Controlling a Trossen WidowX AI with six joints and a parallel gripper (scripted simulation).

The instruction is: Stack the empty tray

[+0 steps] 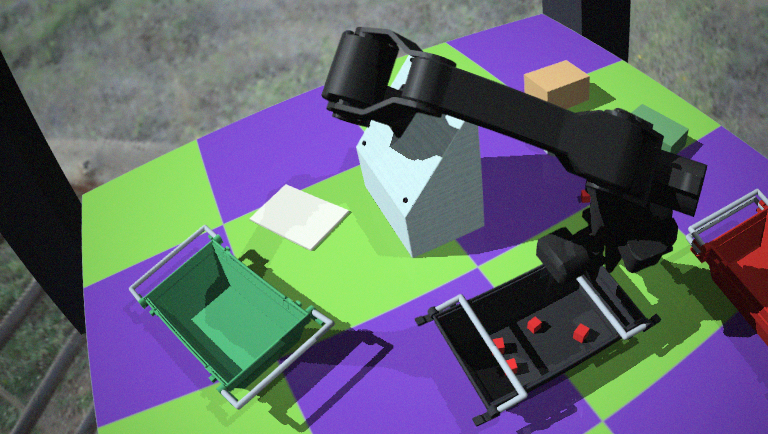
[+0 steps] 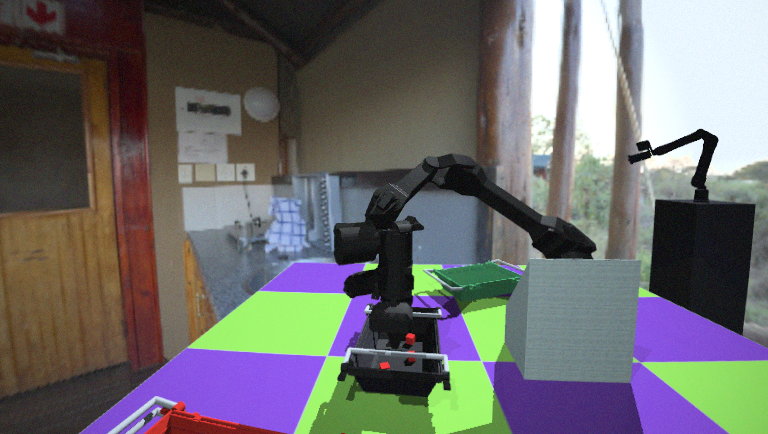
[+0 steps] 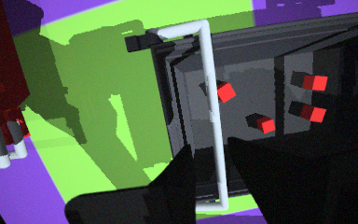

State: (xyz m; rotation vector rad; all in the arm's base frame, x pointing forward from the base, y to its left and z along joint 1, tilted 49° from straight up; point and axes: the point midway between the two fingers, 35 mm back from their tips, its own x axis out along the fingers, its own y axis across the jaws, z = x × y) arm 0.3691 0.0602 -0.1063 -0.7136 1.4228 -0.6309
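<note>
Now: the green tray 220 mm behind my gripper tip, 480 mm to the right of it and 40 mm below it. The rest, counted from my gripper tip: dark green block 260 mm behind, 360 mm to the left, 70 mm below; then white sheet 410 mm behind, 320 mm to the right, 90 mm below; then grey cylinder 350 mm behind, 160 mm to the left, 50 mm below.
</note>
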